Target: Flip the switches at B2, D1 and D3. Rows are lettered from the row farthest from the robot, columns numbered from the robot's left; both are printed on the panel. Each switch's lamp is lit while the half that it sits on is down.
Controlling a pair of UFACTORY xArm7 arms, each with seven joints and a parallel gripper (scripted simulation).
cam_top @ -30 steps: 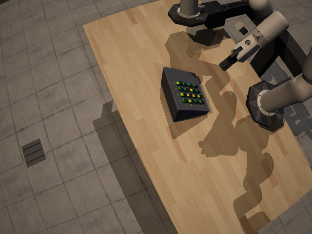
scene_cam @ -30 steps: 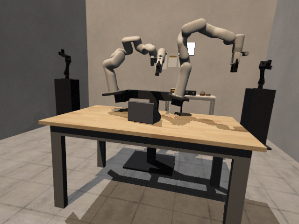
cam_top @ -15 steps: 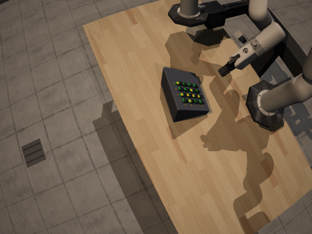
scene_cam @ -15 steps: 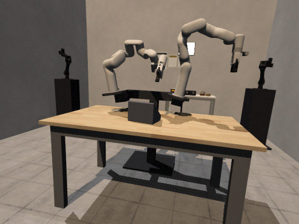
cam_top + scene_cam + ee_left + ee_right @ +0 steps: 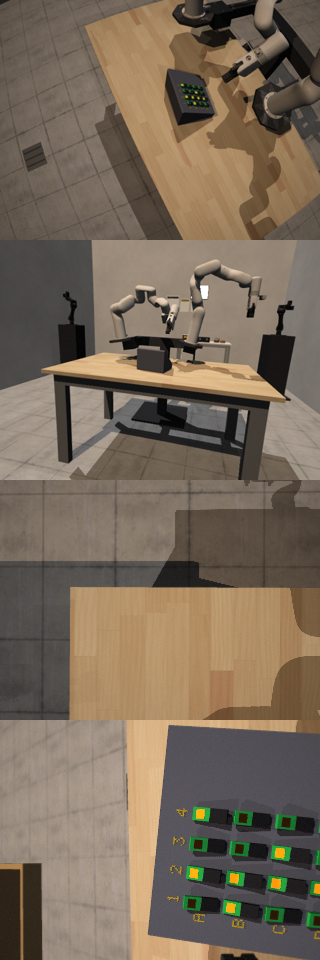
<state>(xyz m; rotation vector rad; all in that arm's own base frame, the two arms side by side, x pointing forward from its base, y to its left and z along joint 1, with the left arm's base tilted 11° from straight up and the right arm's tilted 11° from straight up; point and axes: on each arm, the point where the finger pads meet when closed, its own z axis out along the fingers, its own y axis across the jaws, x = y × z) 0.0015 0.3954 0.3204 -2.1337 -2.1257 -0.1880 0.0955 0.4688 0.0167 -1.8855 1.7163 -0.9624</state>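
Note:
The switch B2 lies 170 mm below my right hand, 100 mm ahead of it and 50 mm to the right of it. Also, from my right hand: switch B3 (170 mm below, 90 mm ahead, 80 mm to the right); switch B1 (170 mm below, 110 mm ahead, 20 mm to the right); switch A2 (150 mm below, 130 mm ahead, 60 mm to the right).

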